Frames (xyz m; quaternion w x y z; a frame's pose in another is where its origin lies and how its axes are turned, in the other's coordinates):
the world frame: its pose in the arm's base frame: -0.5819 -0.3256 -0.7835 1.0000 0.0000 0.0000 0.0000
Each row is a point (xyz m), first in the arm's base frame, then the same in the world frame.
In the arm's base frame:
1: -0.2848 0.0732 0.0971
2: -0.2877 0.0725 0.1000
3: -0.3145 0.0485 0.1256
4: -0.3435 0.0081 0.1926
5: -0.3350 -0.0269 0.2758
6: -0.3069 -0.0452 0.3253
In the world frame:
1: 0.2971 0.3988 0.8806
2: 0.2942 0.3981 0.8835
3: 0.2674 0.3741 0.9091
4: 0.2384 0.3337 0.9761
5: 0.2469 0.2987 1.0593
6: 0.2750 0.2804 1.1088

